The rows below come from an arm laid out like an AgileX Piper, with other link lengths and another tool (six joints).
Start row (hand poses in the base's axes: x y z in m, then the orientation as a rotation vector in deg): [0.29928, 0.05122, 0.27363, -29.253, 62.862, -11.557]
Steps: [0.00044, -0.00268, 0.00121, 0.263, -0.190, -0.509]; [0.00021, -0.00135, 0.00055, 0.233, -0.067, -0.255]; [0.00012, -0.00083, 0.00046, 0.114, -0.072, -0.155]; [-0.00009, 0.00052, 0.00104, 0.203, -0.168, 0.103]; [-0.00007, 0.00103, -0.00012, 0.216, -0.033, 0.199]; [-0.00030, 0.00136, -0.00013, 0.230, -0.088, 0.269]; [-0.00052, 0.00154, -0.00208, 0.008, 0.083, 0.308]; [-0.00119, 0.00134, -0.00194, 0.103, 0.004, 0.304]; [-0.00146, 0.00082, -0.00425, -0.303, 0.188, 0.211]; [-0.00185, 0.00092, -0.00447, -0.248, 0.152, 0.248]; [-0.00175, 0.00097, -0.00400, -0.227, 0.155, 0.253]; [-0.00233, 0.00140, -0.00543, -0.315, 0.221, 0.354]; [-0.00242, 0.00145, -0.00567, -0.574, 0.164, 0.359]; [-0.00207, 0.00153, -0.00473, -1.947, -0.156, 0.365]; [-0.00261, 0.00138, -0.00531, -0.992, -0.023, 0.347]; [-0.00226, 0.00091, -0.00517, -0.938, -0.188, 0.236]
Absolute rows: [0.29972, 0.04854, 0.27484, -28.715, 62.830, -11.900]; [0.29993, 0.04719, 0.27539, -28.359, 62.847, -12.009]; [0.30005, 0.04636, 0.27585, -28.163, 62.825, -12.098]; [0.29996, 0.04688, 0.27689, -28.012, 62.646, -11.933]; [0.29989, 0.04791, 0.27677, -27.921, 62.574, -11.646]; [0.29959, 0.04927, 0.27664, -27.847, 62.430, -11.302]; [0.29907, 0.05081, 0.27456, -28.017, 62.431, -11.008]; [0.29788, 0.05215, 0.27262, -28.088, 62.360, -10.683]; [0.29642, 0.05297, 0.26837, -28.499, 62.474, -10.622]; [0.29457, 0.05389, 0.26390, -28.875, 62.545, -10.506]; [0.29282, 0.05486, 0.25990, -29.236, 62.618, -10.373]; [0.29049, 0.05626, 0.25447, -29.739, 62.723, -10.185]; [0.28807, 0.05771, 0.24880, -30.469, 62.760, -10.150]; [0.28600, 0.05924, 0.24407, -32.385, 62.423, -10.952]; [0.28339, 0.06062, 0.23876, -33.455, 62.252, -11.205]; [0.28113, 0.06153, 0.23359, -34.392, 61.954, -11.570]
